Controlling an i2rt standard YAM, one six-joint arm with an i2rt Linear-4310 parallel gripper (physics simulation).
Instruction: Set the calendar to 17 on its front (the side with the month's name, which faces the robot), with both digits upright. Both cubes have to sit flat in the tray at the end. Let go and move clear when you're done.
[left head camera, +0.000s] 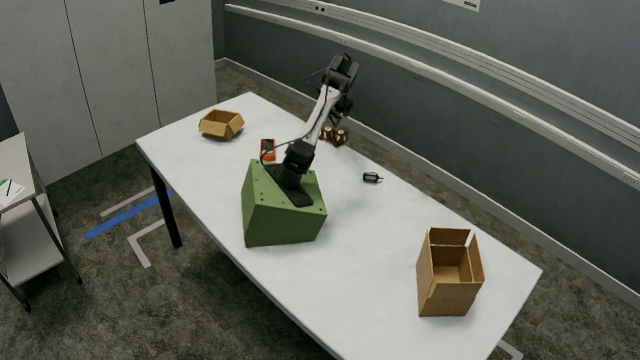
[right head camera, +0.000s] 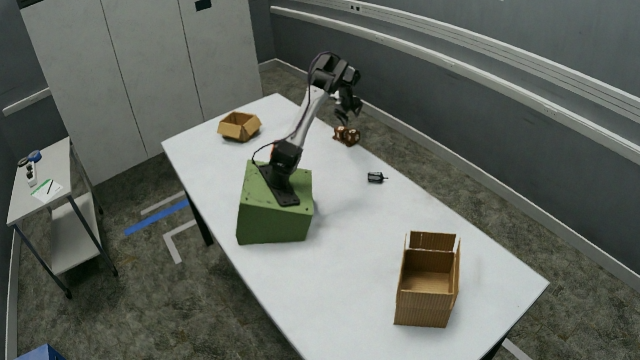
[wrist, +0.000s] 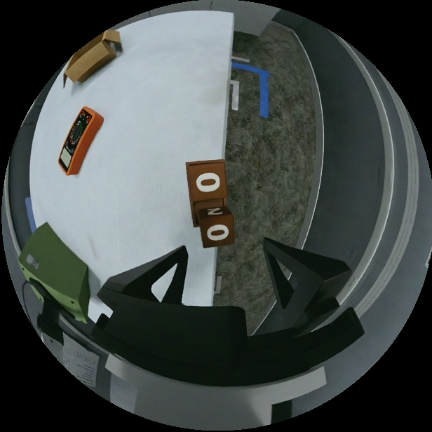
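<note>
The left brown cube (left head camera: 327, 133) (right head camera: 340, 133) (wrist: 207, 181) and the right brown cube (left head camera: 340, 136) (right head camera: 353, 136) (wrist: 217, 232) are near the table's far edge. In the wrist view both show a white 0 on top, turned sideways. A gap separates them there, and the right cube shows another digit, seemingly a 2, on its side towards the left cube. Part of the brown tray (wrist: 195, 216) shows between them; the month's name and front digits are not readable. My gripper (left head camera: 341, 116) (right head camera: 350, 117) (wrist: 223, 247) is open and empty, above and beside the right cube.
An orange multimeter (left head camera: 268, 149) (wrist: 81, 141) and an open small carton (left head camera: 221, 125) (right head camera: 239, 127) lie towards the table's left end. A small black motor-like part (left head camera: 371, 177) (right head camera: 376, 177) lies right of the cubes. A taller open carton (left head camera: 450, 300) (right head camera: 425, 307) stands at the right.
</note>
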